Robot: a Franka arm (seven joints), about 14 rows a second.
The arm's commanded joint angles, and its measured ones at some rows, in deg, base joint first. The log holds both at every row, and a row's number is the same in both.
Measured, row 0:
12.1, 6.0, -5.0, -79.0, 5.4, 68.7, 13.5
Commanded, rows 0 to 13:
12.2, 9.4, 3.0, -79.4, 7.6, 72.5, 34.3
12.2, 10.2, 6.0, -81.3, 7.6, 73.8, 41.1
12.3, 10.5, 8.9, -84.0, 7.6, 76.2, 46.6
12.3, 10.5, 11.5, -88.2, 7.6, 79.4, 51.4
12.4, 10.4, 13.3, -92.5, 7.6, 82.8, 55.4
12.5, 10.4, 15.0, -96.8, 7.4, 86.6, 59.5
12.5, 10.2, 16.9, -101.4, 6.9, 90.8, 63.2
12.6, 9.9, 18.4, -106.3, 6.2, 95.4, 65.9
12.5, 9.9, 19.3, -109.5, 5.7, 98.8, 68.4
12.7, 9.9, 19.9, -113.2, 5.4, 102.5, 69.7
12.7, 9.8, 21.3, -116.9, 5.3, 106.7, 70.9
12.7, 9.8, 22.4, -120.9, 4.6, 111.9, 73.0
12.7, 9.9, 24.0, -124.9, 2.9, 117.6, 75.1
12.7, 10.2, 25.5, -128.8, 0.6, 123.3, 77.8
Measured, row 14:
13.4, 12.7, 21.7, -117.6, 4.6, 110.9, 71.4
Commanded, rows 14 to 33:
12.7, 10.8, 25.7, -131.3, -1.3, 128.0, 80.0
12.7, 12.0, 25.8, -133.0, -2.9, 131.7, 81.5
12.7, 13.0, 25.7, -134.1, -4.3, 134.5, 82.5
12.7, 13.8, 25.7, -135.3, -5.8, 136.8, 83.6
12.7, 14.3, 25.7, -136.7, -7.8, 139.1, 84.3
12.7, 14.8, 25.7, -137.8, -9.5, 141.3, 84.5
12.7, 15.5, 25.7, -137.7, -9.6, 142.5, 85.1
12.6, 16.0, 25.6, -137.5, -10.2, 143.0, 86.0
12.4, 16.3, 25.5, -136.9, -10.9, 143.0, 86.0
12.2, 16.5, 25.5, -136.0, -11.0, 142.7, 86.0
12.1, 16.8, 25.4, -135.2, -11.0, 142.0, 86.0
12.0, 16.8, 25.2, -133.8, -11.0, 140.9, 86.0
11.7, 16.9, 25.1, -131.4, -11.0, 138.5, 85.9
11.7, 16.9, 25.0, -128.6, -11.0, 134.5, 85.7
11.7, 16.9, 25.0, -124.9, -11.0, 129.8, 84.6
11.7, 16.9, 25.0, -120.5, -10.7, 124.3, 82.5
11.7, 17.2, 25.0, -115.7, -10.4, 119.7, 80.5
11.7, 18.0, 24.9, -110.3, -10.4, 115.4, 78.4
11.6, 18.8, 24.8, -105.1, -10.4, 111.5, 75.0
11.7, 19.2, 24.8, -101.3, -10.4, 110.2, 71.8
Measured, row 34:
12.1, 16.6, 24.4, -114.7, -10.1, 118.8, 79.4
